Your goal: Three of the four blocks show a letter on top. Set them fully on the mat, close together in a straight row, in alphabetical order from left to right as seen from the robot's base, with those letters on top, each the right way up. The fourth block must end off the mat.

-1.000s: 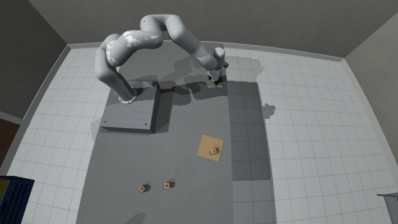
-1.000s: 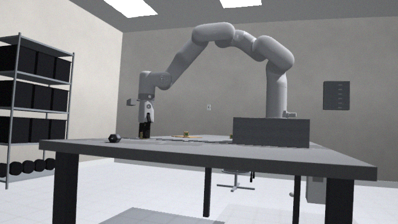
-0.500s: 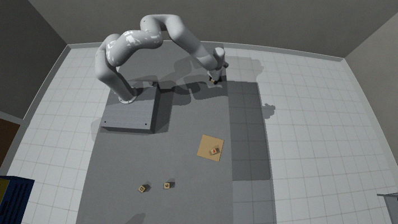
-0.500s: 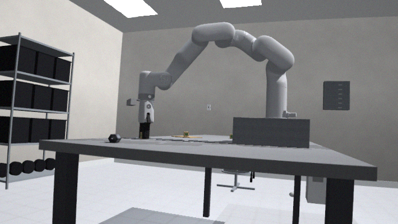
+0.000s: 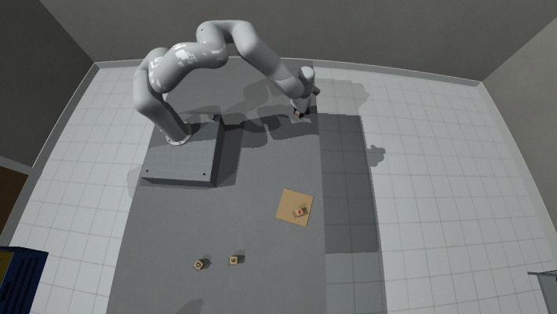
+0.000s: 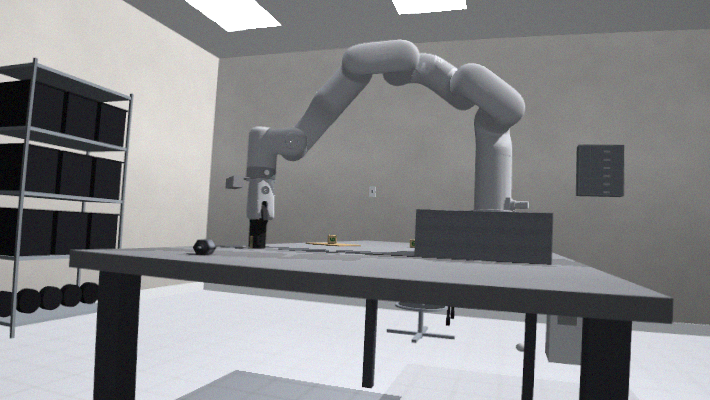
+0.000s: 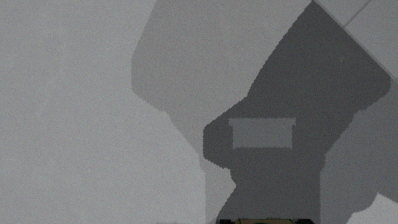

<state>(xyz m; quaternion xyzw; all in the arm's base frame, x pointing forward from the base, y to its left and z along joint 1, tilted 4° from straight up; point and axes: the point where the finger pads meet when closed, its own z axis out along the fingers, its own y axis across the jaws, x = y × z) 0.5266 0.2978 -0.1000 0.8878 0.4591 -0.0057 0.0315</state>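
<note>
My hand is 50 cm to the left of the tan mat, 6 cm short of it and 2 cm above it. Round my hand: black faceted object: 32 cm to the left, 13 cm behind, 1 cm below.
</note>
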